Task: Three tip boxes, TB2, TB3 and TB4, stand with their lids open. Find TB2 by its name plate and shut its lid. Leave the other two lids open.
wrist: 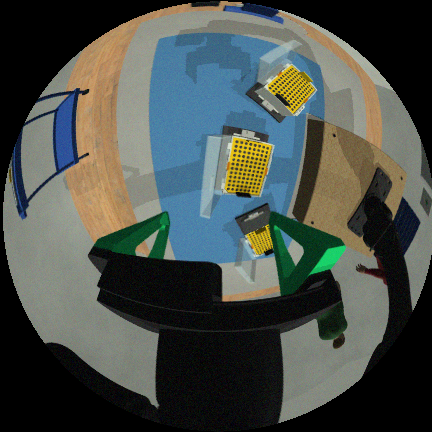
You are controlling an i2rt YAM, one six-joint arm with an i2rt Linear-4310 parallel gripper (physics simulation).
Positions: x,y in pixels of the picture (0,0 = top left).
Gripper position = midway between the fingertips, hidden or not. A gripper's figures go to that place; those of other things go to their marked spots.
Labels:
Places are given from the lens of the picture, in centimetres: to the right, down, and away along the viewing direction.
my gripper [218,216]: 0, 0, 13
tip box TB3 [291,87]: 15, -26, 16
tip box TB2 [248,159]: 6, -11, 26
clear lid [269,64]: 7, -20, 9
The marked spots on the clear lid and the tip box TB3 are 12 cm apart.

